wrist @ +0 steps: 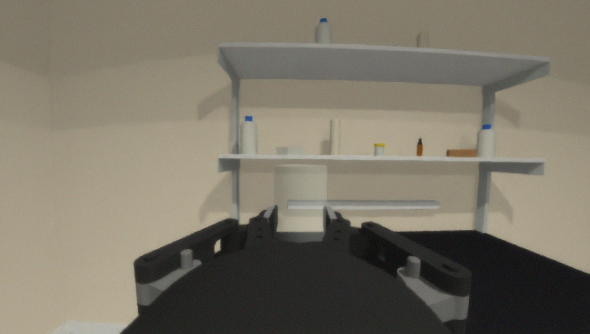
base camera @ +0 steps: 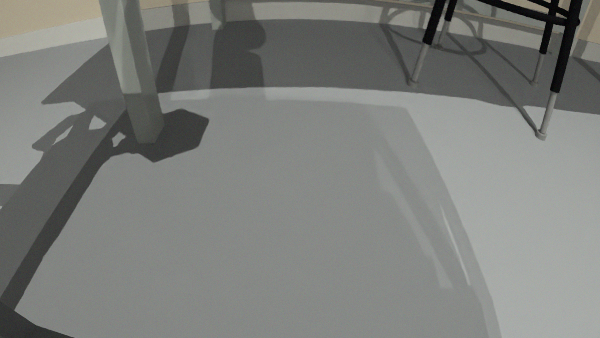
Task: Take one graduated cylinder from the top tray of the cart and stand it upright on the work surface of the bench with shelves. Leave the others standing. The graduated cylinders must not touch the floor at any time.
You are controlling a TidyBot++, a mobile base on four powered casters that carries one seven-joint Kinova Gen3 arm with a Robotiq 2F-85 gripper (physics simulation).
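Places are measured from the arm's base along level axes (x ahead, y left, z up), in metres.
Where they show: gripper, between the fingertips: [wrist: 300, 216].
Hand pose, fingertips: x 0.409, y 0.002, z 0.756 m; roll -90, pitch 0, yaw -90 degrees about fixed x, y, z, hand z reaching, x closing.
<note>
Each offset is from my fingertips to the top centre of the thing. "spot": to the spot under its first point. Level surfaces: height alone.
My gripper [wrist: 300, 216] is shut on a pale, translucent graduated cylinder {dx -0.018, dy +0.000, dz +0.049 m} [wrist: 300, 187], which stands upright between the fingertips in the wrist view. Its lower end is hidden behind the gripper's body. The bench with shelves is ahead: its black work surface {dz -0.391 m} [wrist: 505, 265] shows to the right of and behind the gripper. Whether the cylinder is over the work surface, and how high, I cannot tell. The cart and the other graduated cylinders on it do not show in these views.
The lower shelf [wrist: 350, 158] holds bottles, a tall pale cylinder {dx +0.760, dy -0.162, dz +0.244 m} [wrist: 335, 137], a small jar {dx +0.734, dy -0.380, dz +0.126 m} [wrist: 379, 149] and a brown bottle {dx +0.750, dy -0.592, dz +0.158 m} [wrist: 419, 148]. The upper shelf [wrist: 380, 62] is above. In the base view, a bench leg {spot: dx +0.130, dy +0.289, dz -1.011 m} [base camera: 135, 75] stands front left, and a black-legged stool [base camera: 562, 60] at the right.
</note>
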